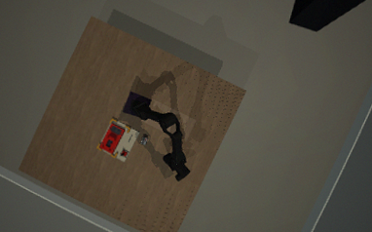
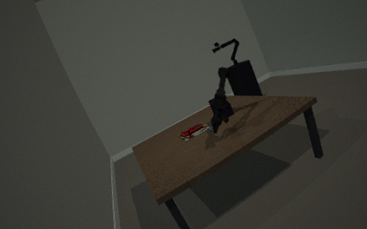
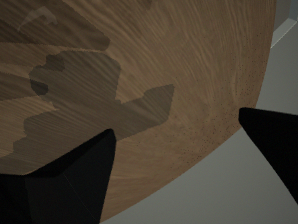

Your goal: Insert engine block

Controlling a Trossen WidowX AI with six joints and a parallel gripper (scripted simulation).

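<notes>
The engine block is 13 cm behind my gripper tip, 26 cm to the right of it and 6 cm below it. From my gripper tip the other things lie so: grey bracket: 1 cm ahead, 38 cm to the right, 4 cm below.
</notes>
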